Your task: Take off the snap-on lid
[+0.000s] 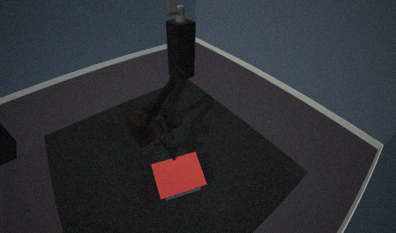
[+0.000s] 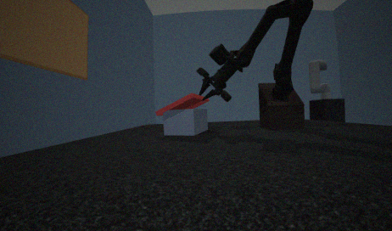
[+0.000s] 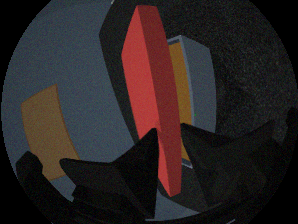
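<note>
Now: the red lid 7 cm ahead of my gripper tip, 2 cm to the right of it and 3 cm below it. The rest, counted from my gripper tip: storage box (6 cm ahead, 2 cm to the right, 10 cm below).
</note>
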